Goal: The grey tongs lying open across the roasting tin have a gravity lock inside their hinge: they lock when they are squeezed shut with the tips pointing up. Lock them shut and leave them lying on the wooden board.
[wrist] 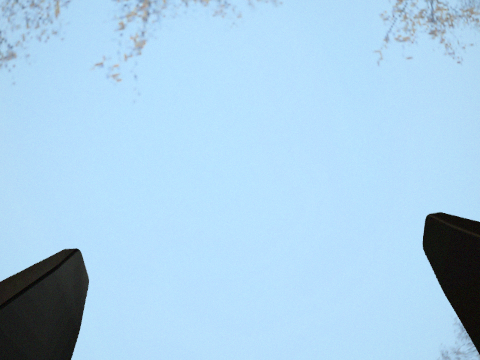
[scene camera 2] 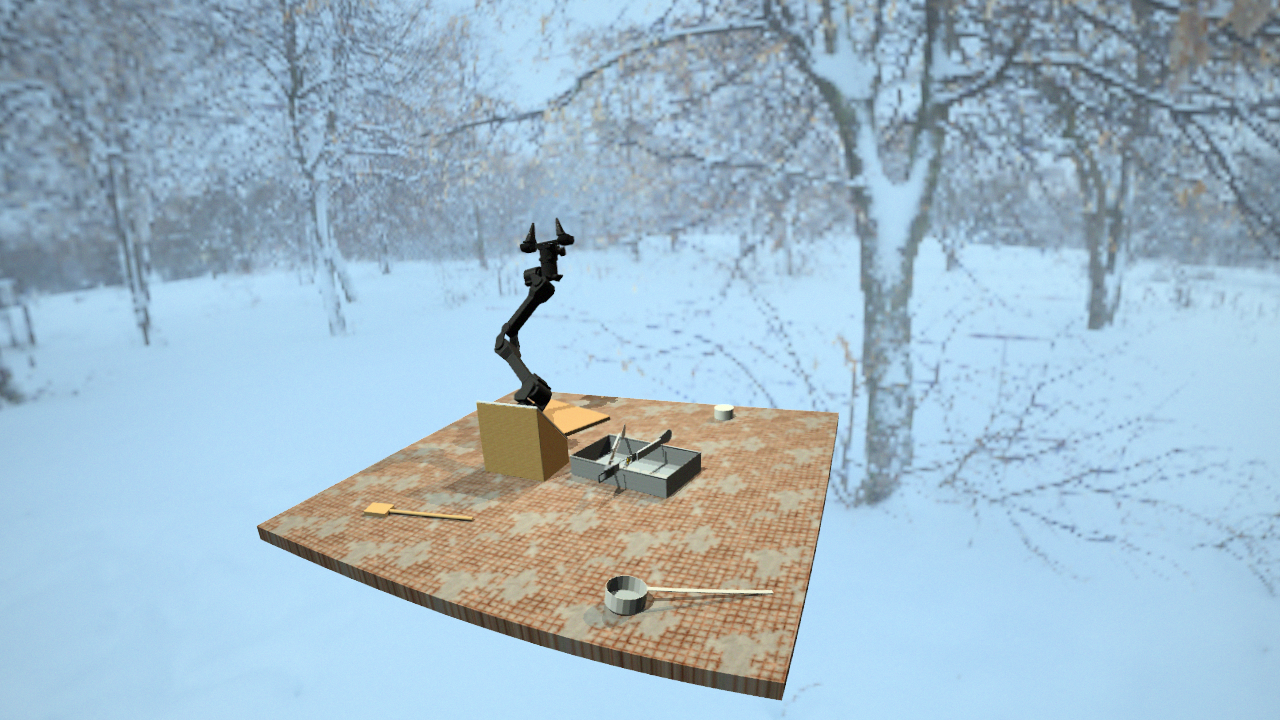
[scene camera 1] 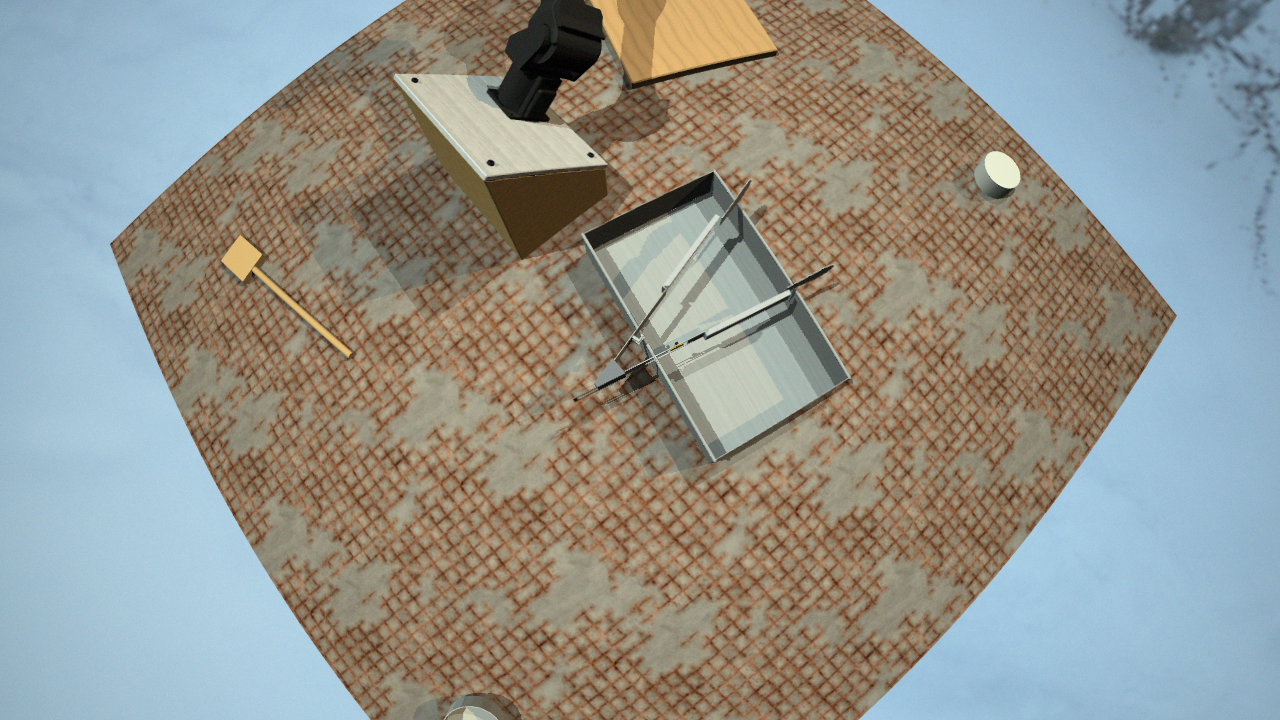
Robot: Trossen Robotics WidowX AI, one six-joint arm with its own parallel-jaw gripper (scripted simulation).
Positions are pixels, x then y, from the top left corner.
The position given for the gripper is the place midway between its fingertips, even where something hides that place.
Scene:
gripper: wrist 258,252; scene camera 2 544,220; not seen in scene camera 1 (out of frame)
same spot on grey roasting tin: (scene camera 2: 663,471) = (scene camera 1: 765,345)

